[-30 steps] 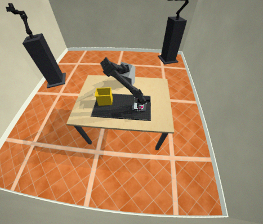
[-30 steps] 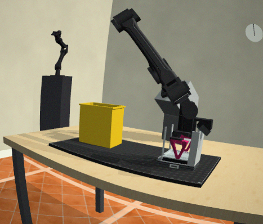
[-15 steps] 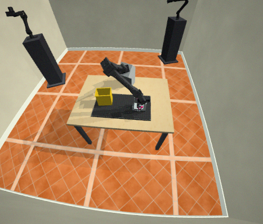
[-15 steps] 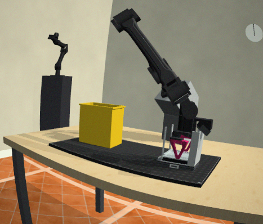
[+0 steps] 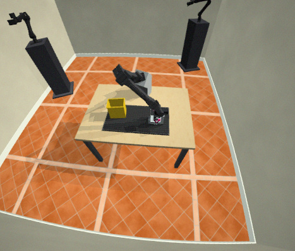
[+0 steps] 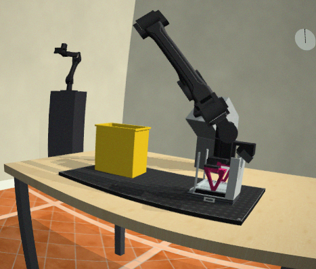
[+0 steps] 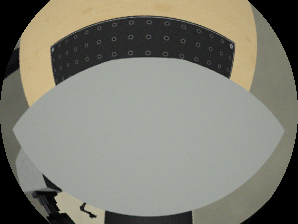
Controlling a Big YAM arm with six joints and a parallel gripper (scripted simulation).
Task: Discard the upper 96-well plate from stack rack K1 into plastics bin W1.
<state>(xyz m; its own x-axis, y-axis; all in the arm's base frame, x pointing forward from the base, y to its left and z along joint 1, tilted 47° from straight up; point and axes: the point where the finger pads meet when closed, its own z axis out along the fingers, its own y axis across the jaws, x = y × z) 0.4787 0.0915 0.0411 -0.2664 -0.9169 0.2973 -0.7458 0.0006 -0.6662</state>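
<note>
The white 96-well plate is 10 mm below my hand. Also, from my hand: grey back wall: 60 mm to the left, 40 mm above, 20 mm ahead; dark plate: 20 mm below; yellow plastics bin W1: 370 mm to the right, 220 mm behind, 40 mm above.
</note>
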